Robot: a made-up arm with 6 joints.
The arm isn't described. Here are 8 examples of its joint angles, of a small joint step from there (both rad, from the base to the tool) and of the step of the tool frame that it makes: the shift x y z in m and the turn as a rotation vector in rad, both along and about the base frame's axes.
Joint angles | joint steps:
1: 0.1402 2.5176 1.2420 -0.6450 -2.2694 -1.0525 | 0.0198 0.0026 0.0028 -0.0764 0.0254 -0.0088
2: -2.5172 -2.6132 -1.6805 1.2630 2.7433 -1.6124 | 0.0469 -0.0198 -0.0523 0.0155 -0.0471 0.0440
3: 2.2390 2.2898 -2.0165 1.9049 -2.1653 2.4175 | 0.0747 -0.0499 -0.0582 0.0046 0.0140 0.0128
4: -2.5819 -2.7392 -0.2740 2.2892 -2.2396 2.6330 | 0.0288 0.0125 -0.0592 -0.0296 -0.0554 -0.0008
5: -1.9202 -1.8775 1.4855 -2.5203 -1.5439 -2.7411 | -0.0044 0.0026 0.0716 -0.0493 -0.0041 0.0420
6: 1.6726 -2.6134 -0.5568 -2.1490 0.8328 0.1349 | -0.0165 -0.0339 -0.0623 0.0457 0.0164 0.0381
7: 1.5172 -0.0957 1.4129 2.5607 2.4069 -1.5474 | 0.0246 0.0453 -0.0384 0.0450 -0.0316 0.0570
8: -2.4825 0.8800 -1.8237 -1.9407 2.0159 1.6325 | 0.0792 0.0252 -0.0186 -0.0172 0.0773 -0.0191
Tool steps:
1: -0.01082 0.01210 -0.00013 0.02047 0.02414 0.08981
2: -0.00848 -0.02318 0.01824 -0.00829 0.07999 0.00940
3: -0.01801 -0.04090 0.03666 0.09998 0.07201 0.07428
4: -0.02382 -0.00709 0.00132 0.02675 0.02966 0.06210
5: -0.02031 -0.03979 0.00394 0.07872 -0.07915 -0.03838
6: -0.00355 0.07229 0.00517 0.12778 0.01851 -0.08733
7: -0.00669 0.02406 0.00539 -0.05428 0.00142 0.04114
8: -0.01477 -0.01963 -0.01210 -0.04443 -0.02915 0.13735
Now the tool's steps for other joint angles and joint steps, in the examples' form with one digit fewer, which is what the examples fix.
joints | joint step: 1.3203 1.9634 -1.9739 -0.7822 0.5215 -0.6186 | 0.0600 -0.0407 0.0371 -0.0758 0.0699 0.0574
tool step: -0.0175 0.0131 0.0139 -0.0056 0.0751 0.0338
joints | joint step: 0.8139 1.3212 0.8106 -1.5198 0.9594 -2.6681 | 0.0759 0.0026 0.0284 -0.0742 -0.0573 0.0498
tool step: -0.0578 0.0566 -0.0155 0.0032 -0.0112 0.1477
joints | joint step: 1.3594 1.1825 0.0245 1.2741 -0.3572 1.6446 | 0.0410 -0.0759 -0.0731 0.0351 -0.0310 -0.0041
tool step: -0.0481 -0.0493 0.1191 0.1611 0.0108 0.0268
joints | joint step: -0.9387 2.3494 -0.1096 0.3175 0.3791 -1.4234 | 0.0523 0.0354 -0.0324 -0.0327 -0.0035 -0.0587
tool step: 0.0296 0.0387 -0.0134 -0.0397 0.0403 0.1219
